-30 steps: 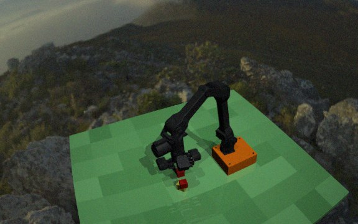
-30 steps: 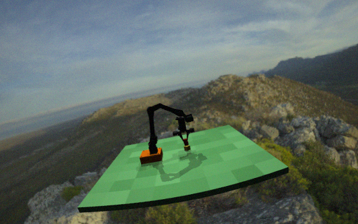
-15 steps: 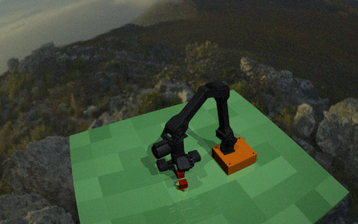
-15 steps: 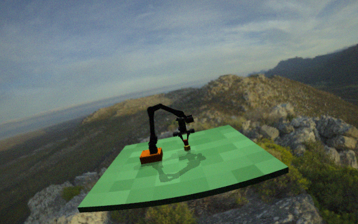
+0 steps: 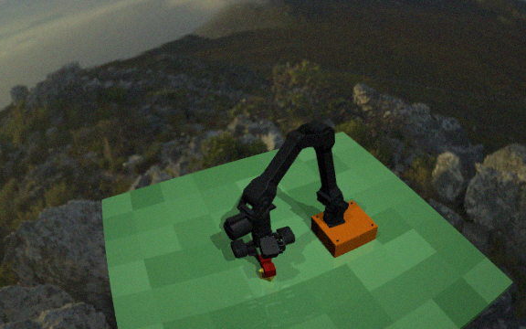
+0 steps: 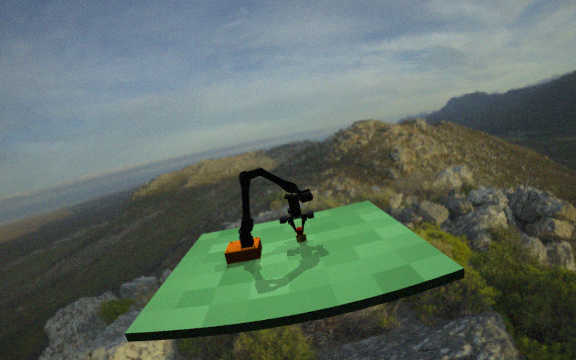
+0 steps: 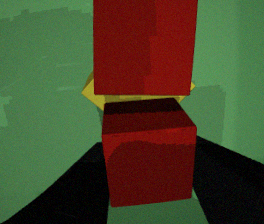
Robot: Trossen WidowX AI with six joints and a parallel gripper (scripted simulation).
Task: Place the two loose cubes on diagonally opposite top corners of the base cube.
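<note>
The yellow base cube lies 2 cm to the left of my gripper tip and 4 cm below it.
</note>
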